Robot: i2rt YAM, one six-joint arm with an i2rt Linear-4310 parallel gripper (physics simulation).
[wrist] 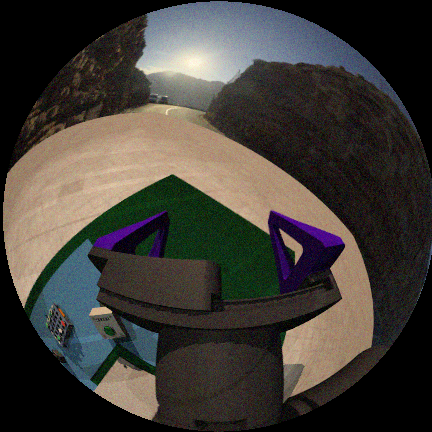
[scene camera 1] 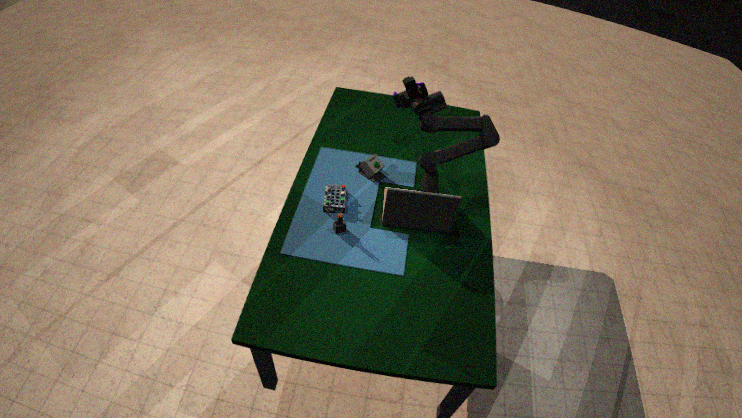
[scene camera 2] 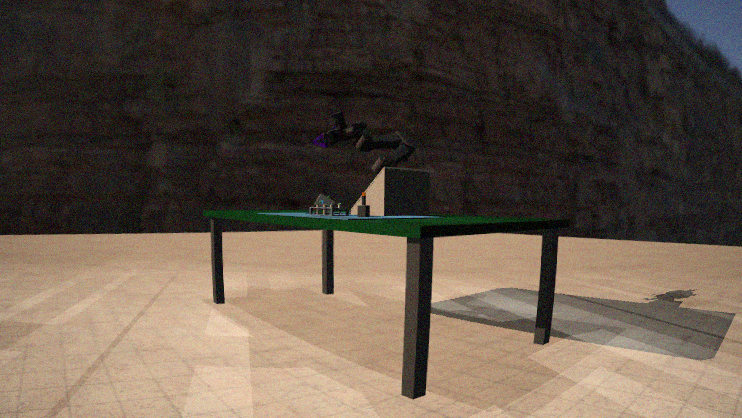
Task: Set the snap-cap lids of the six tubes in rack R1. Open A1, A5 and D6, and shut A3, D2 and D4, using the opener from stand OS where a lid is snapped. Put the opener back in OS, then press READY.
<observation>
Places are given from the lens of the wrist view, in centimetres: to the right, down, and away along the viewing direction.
grey box with green button (wrist: 109, 324): -24, 24, 16
</observation>
